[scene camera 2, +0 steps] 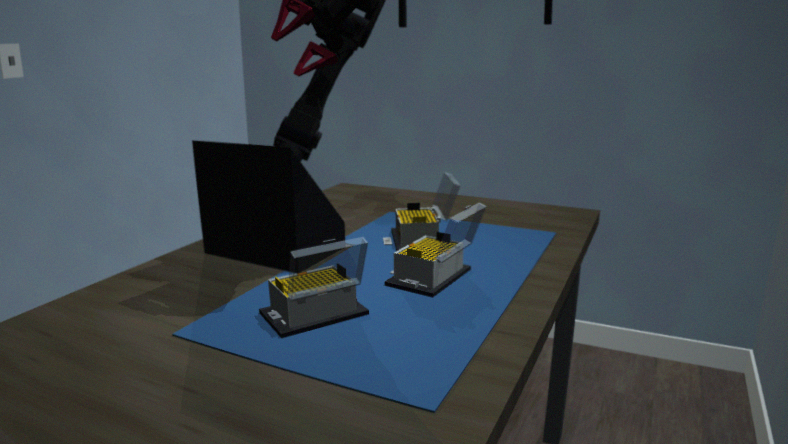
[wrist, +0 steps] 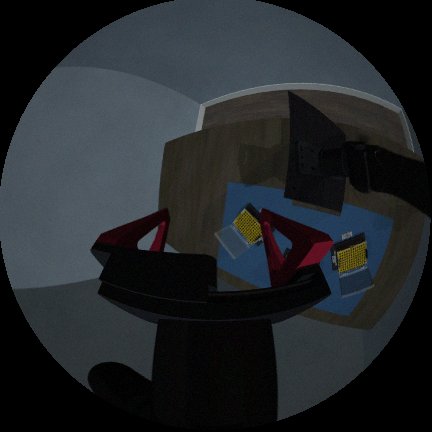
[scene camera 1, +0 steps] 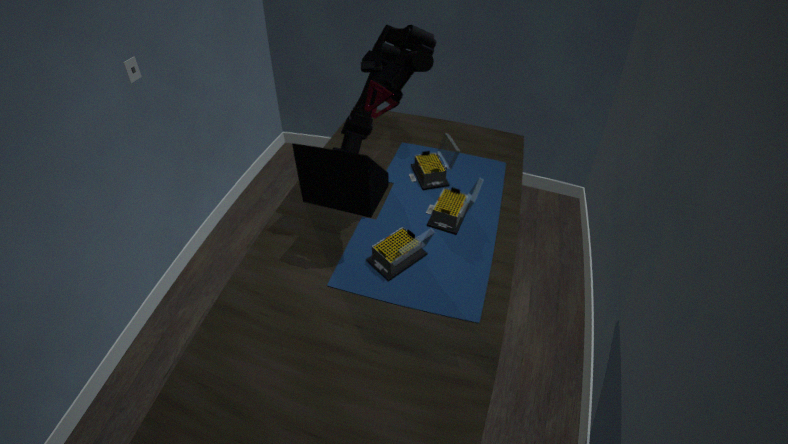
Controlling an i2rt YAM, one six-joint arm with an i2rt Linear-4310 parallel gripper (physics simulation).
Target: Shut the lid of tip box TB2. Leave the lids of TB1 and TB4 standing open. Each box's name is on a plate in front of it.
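Where they show: gripper, fingertip midpoint: point(scene camera 2: 285, 57) point(wrist: 214, 212) point(scene camera 1: 369, 114); arm's base at its link origin: point(scene camera 2: 275, 178) point(wrist: 322, 162) point(scene camera 1: 347, 158).
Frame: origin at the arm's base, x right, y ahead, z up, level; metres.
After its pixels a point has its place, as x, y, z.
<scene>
Three grey tip boxes with yellow racks stand on the blue mat, with clear lids standing open. The near box point(scene camera 1: 392, 247) @[0.258, 0.204, -0.109] point(scene camera 2: 322, 308) point(wrist: 247, 226) @[0.251, 0.215, -0.110] has its lid point(scene camera 2: 355, 259) @[0.262, 0.304, -0.052] point(wrist: 232, 242) @[0.286, 0.277, -0.064] raised. The middle box point(scene camera 1: 449, 204) point(scene camera 2: 413, 270) @[0.089, 0.339, -0.131] has its lid point(scene camera 1: 476, 190) @[0.055, 0.428, -0.022] point(scene camera 2: 467, 223) @[0.058, 0.430, -0.041] up; my right finger mostly hides this box in the wrist view. The far box point(scene camera 1: 430, 164) @[-0.167, 0.259, -0.110] point(scene camera 2: 417, 232) point(wrist: 351, 256) @[-0.166, 0.255, -0.109] has its lid point(scene camera 1: 450, 150) @[-0.201, 0.327, -0.058] point(scene camera 2: 447, 194) @[-0.215, 0.319, -0.062] point(wrist: 356, 281) @[-0.207, 0.321, -0.065] up. The name plates are too small to read. My gripper point(scene camera 2: 285, 56) @[0.128, 0.118, 0.250] point(wrist: 214, 212) @[0.128, 0.118, 0.250] is open and empty, high above the table.
The blue mat point(scene camera 1: 441, 297) @[0.368, 0.368, -0.166] point(scene camera 2: 386, 380) @[0.393, 0.404, -0.166] point(wrist: 320, 220) @[-0.023, 0.161, -0.166] lies on the wooden table point(scene camera 1: 330, 358) @[0.621, 0.114, -0.169] point(scene camera 2: 110, 375) @[0.522, 0.035, -0.169] point(wrist: 195, 175) @[0.621, -0.007, -0.169]. The black arm base point(scene camera 1: 336, 182) @[0.077, -0.018, -0.044] point(scene camera 2: 248, 204) @[0.077, -0.020, -0.039] point(wrist: 315, 155) @[0.021, -0.005, 0.038] stands beside the mat. Small white cards point(scene camera 1: 412, 177) @[-0.144, 0.197, -0.164] point(scene camera 2: 387, 241) @[-0.138, 0.199, -0.164] point(wrist: 346, 235) @[-0.143, 0.199, -0.164] lie by boxes.
</scene>
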